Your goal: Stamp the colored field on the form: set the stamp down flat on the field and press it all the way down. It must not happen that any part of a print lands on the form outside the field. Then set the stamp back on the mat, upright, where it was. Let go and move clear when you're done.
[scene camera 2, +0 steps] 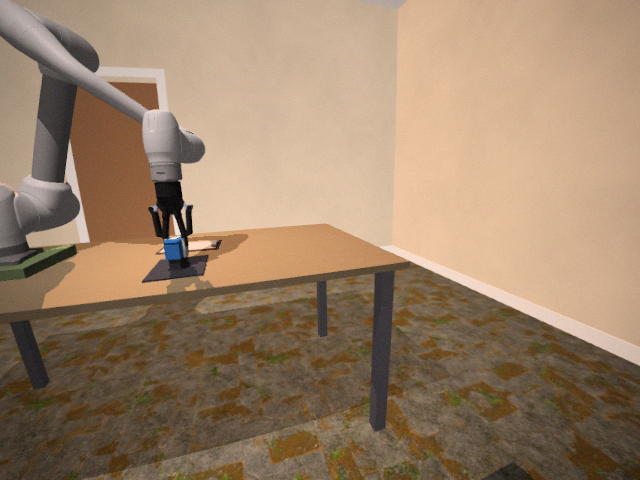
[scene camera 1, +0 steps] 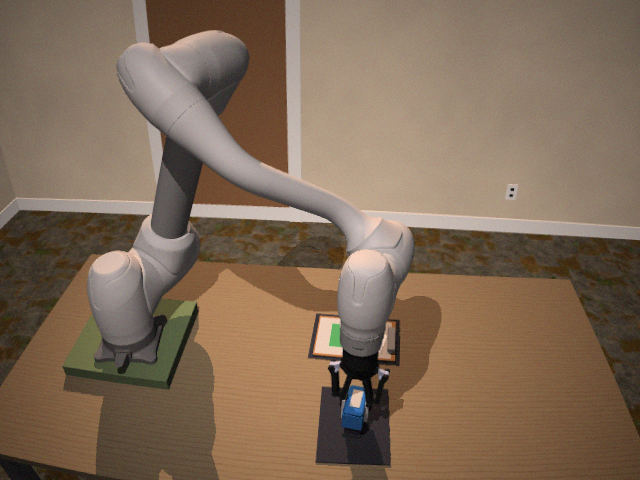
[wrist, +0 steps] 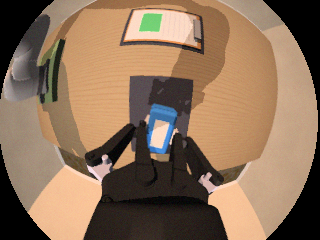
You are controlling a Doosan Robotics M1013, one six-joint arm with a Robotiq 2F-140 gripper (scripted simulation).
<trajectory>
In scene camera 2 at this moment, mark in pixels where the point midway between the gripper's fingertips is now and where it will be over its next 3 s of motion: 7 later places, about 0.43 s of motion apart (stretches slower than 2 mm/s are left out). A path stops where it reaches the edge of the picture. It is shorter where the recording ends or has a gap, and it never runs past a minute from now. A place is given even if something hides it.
The gripper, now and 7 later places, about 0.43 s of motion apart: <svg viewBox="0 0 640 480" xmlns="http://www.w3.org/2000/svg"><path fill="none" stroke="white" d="M178 256L176 250L176 245L180 237L177 231L179 229L178 230L179 232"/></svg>
</trajectory>
